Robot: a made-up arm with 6 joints. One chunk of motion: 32 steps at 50 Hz.
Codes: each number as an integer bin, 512 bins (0 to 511) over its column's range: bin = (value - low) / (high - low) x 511, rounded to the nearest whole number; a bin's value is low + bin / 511 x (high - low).
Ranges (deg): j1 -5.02..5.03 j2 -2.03..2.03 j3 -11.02..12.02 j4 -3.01..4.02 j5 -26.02..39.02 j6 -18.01..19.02
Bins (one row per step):
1: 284 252 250 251 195 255
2: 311 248 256 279 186 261
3: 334 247 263 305 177 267
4: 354 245 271 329 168 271
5: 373 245 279 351 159 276
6: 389 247 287 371 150 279
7: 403 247 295 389 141 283
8: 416 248 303 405 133 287
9: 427 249 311 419 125 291
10: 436 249 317 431 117 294
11: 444 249 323 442 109 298
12: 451 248 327 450 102 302
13: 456 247 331 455 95 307
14: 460 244 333 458 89 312
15: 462 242 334 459 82 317
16: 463 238 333 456 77 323
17: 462 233 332 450 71 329
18: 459 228 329 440 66 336
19: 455 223 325 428 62 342
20: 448 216 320 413 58 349
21: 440 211 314 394 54 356
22: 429 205 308 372 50 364
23: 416 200 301 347 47 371
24: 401 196 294 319 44 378
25: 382 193 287 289 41 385
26: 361 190 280 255 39 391
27: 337 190 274 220 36 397
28: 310 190 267 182 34 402
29: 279 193 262 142 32 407
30: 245 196 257 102 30 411
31: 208 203 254 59 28 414
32: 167 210 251 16 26 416
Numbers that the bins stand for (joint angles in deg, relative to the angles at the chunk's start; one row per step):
1: 0.57 -0.03 0.25 0.44 -1.20 0.47
2: 1.10 -0.06 0.52 0.83 -2.35 0.90
3: 1.55 -0.07 0.84 1.19 -3.49 1.34
4: 1.94 -0.08 1.20 1.52 -4.64 1.63
5: 2.32 -0.08 1.56 1.82 -5.78 1.99
6: 2.63 -0.07 1.92 2.09 -6.93 2.21
7: 2.91 -0.07 2.28 2.34 -8.07 2.50
8: 3.16 -0.06 2.64 2.56 -9.09 2.79
9: 3.38 -0.05 3.00 2.75 -10.11 3.08
10: 3.55 -0.05 3.27 2.92 -11.13 3.29
11: 3.71 -0.05 3.54 3.07 -12.15 3.58
12: 3.85 -0.06 3.72 3.18 -13.04 3.87
13: 3.95 -0.07 3.90 3.25 -13.93 4.24
14: 4.03 -0.09 3.99 3.29 -14.69 4.60
15: 4.07 -0.11 4.04 3.30 -15.58 4.96
16: 4.09 -0.14 3.99 3.26 -16.22 5.40
17: 4.07 -0.18 3.95 3.18 -16.98 5.83
18: 4.01 -0.22 3.81 3.04 -17.62 6.34
19: 3.93 -0.26 3.63 2.88 -18.13 6.77
20: 3.79 -0.31 3.41 2.67 -18.64 7.28
21: 3.63 -0.35 3.14 2.41 -19.15 7.79
22: 3.42 -0.40 2.87 2.11 -19.66 8.37
23: 3.16 -0.44 2.55 1.76 -20.04 8.87
24: 2.87 -0.47 2.24 1.38 -20.42 9.38
25: 2.49 -0.50 1.92 0.97 -20.80 9.89
26: 2.08 -0.52 1.60 0.50 -21.06 10.32
27: 1.61 -0.52 1.33 0.02 -21.44 10.76
28: 1.08 -0.52 1.02 -0.51 -21.69 11.12
29: 0.47 -0.50 0.79 -1.06 -21.95 11.48
30: -0.20 -0.47 0.57 -1.61 -22.20 11.77
31: -0.93 -0.42 0.43 -2.20 -22.46 11.99
32: -1.74 -0.36 0.30 -2.79 -22.71 12.14

